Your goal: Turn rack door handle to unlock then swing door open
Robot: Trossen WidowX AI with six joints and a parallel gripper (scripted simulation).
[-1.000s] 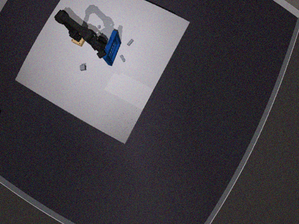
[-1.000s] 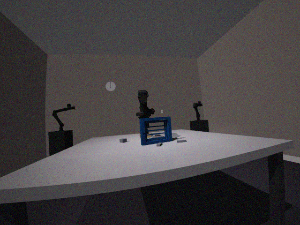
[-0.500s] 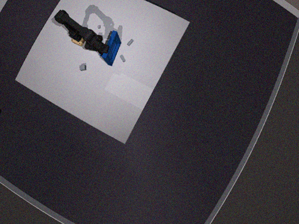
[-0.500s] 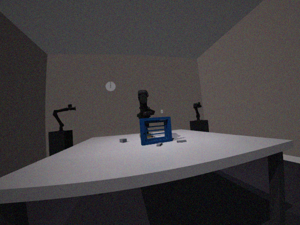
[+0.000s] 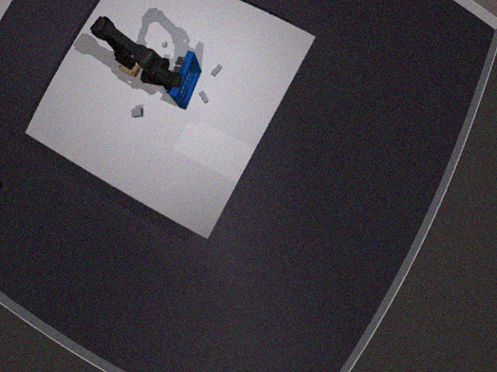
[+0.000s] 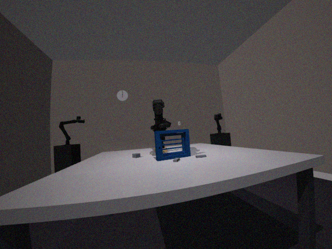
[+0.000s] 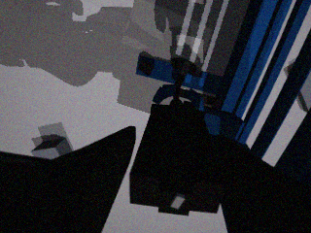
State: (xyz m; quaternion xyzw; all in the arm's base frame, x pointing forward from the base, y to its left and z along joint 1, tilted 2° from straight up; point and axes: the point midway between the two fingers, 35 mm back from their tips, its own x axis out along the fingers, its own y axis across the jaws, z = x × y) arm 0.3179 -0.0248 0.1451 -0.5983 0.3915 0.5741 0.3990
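Right now my gripper tip is 3 cm above the dark handle and 1 cm to the right of it.
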